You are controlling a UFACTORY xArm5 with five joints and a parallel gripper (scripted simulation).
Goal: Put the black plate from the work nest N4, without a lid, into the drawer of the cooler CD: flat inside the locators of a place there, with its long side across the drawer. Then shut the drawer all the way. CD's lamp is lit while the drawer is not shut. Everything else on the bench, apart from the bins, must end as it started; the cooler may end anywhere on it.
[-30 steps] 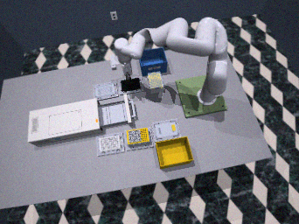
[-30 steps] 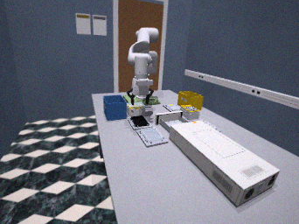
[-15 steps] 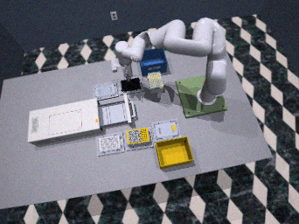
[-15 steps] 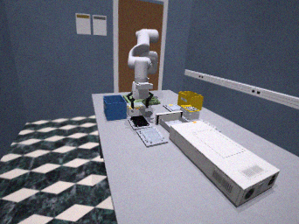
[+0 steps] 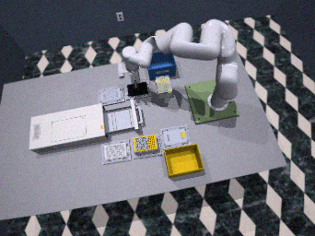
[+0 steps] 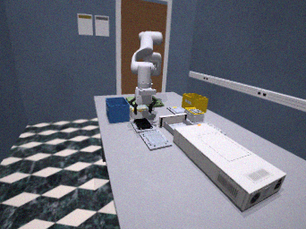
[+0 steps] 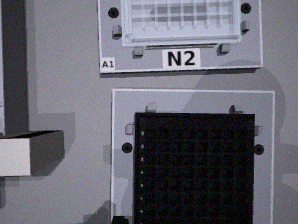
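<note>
The black plate is 8 cm below my hand. The rest, counted from my hand: clear plate (18 cm ahead, 8 cm below, 1 cm to the left); then blue bin (18 cm behind, 13 cm to the right, 6 cm below); then cooler drawer (20 cm to the left, 14 cm ahead, 6 cm below).
</note>
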